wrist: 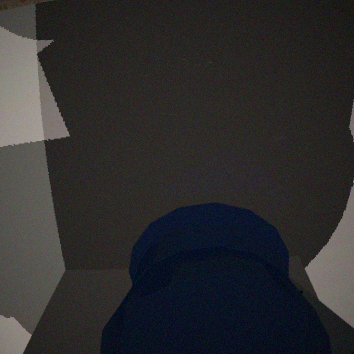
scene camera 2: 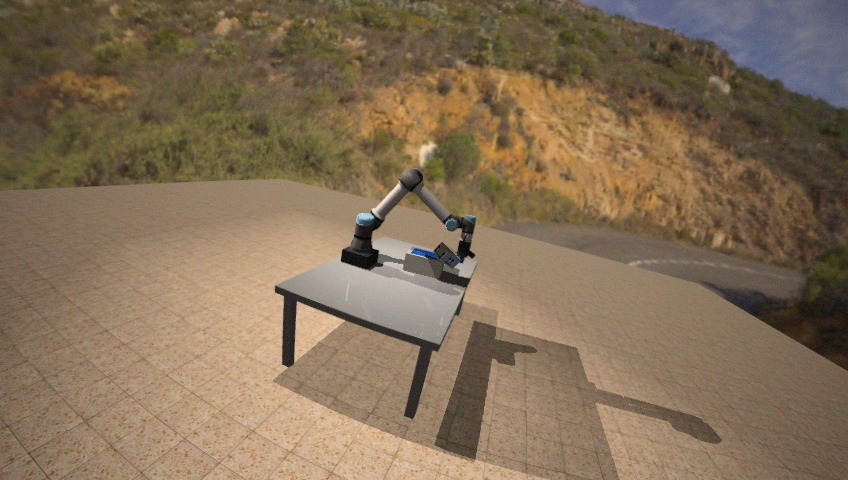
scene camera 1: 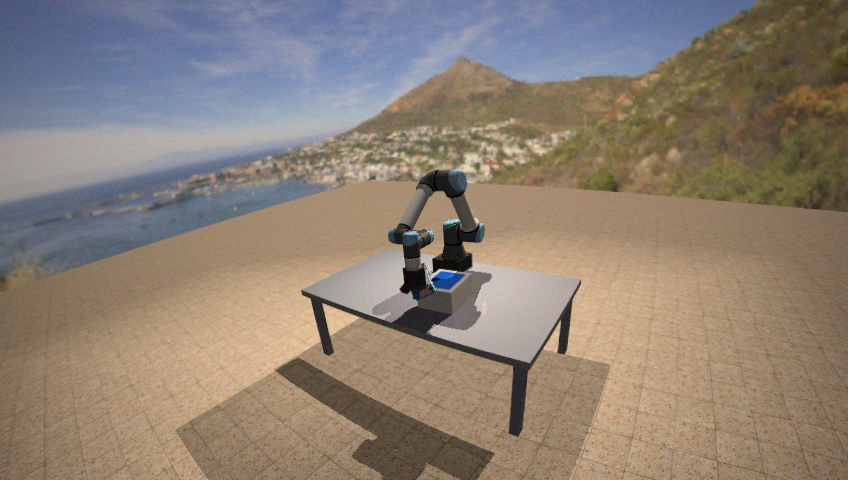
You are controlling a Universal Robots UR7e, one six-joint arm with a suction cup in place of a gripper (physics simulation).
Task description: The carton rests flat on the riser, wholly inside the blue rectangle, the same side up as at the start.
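Frame: origin at the arm's base, x left, y back, z up, level; millimetres.
Where they show: end effector, tool point: (wrist: 209, 274) (scene camera 2: 460, 262) (scene camera 1: 416, 297); arm's base, origin of the base link: (scene camera 2: 361, 249) (scene camera 1: 454, 255).
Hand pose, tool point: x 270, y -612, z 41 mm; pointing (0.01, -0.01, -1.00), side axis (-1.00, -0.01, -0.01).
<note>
Things, the pixels of their centre, and the offset from my tool point. Level surfaces: height alone.
- grey riser, body centre: (scene camera 1: 445, 290) (scene camera 2: 425, 262) dz -67, dx -27, dy +239 mm
- blue rectangle, body centre: (scene camera 1: 444, 279) (scene camera 2: 426, 253) dz -7, dx -27, dy +239 mm
- carton, body centre: (scene camera 1: 420, 282) (scene camera 2: 447, 255) dz +33, dx -53, dy +88 mm
- grey table, its level: dz -127 mm
The grey riser (scene camera 1: 446, 302) (scene camera 2: 416, 266) stands on the table, and the blue rectangle (scene camera 1: 448, 279) (scene camera 2: 422, 252) on its top is bare. The carton (scene camera 2: 443, 250) (wrist: 193, 123) is off the rectangle, at the end of the riser farthest from the arm's base. It looks dark and tilted there, and I cannot tell whether it leans on the riser. In the wrist view its shaded face fills most of the frame. My suction cup (scene camera 1: 420, 292) (scene camera 2: 457, 260) (wrist: 211, 281) is low at that same end, right at the carton. It is not holding it.
The grey table (scene camera 1: 522, 322) (scene camera 2: 379, 298) stands on a tiled terrace. The arm's black base (scene camera 1: 453, 261) (scene camera 2: 359, 256) is mounted on the table just behind the riser. The table's edge runs close past the riser's end where the cup is.
</note>
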